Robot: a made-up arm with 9 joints.
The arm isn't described. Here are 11 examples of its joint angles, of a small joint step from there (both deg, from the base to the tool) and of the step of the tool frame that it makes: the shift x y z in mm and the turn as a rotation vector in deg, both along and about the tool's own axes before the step.
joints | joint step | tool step
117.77 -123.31 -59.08 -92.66 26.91 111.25 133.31 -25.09 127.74 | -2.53 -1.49 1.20 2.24 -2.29 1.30 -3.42 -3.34 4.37 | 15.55 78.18 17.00 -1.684 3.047 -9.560
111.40 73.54 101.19 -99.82 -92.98 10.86 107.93 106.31 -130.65 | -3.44 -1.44 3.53 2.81 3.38 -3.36 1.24 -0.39 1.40 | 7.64 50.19 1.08 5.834 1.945 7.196
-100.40 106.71 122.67 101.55 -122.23 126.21 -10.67 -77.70 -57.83 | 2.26 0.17 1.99 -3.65 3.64 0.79 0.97 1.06 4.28 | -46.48 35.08 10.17 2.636 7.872 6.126
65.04 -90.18 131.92 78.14 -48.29 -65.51 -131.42 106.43 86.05 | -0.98 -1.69 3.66 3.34 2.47 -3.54 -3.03 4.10 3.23 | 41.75 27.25 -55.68 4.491 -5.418 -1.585
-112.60 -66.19 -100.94 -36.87 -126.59 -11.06 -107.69 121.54 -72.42 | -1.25 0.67 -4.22 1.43 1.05 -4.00 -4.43 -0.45 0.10 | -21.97 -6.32 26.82 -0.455 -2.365 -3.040
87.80 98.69 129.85 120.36 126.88 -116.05 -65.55 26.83 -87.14 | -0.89 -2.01 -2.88 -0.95 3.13 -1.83 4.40 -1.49 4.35 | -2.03 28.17 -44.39 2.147 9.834 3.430
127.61 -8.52 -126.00 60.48 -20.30 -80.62 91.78 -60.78 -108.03 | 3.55 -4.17 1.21 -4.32 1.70 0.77 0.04 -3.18 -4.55 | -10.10 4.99 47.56 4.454 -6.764 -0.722
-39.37 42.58 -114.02 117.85 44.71 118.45 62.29 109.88 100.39 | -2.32 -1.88 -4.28 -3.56 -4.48 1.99 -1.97 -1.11 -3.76 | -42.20 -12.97 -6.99 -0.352 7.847 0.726
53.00 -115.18 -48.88 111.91 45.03 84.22 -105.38 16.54 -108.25 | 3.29 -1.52 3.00 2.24 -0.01 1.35 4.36 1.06 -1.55 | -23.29 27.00 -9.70 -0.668 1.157 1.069
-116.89 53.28 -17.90 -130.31 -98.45 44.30 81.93 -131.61 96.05 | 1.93 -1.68 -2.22 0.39 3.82 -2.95 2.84 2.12 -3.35 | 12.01 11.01 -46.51 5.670 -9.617 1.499
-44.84 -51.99 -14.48 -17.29 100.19 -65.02 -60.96 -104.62 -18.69 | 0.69 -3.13 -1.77 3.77 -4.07 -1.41 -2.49 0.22 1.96 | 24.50 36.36 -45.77 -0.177 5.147 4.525
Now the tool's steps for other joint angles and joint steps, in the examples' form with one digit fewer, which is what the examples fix.
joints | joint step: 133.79 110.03 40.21 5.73 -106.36 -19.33 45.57 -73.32 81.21 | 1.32 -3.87 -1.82 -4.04 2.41 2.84 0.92 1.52 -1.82
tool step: -19.5 -8.4 -0.5 3.47 -8.37 -7.71
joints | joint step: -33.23 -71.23 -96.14 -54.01 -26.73 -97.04 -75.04 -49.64 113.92 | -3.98 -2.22 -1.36 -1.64 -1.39 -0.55 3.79 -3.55 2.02
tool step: 4.7 -8.9 -11.7 -9.36 3.98 -0.98
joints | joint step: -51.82 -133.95 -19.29 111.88 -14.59 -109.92 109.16 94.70 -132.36 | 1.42 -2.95 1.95 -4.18 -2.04 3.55 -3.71 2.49 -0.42
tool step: 5.1 -26.0 7.7 -11.90 -4.61 -1.78
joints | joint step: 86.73 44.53 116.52 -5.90 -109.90 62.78 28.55 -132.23 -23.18 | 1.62 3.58 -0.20 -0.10 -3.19 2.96 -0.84 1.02 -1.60
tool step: 31.6 63.0 -17.0 -3.53 0.78 6.80
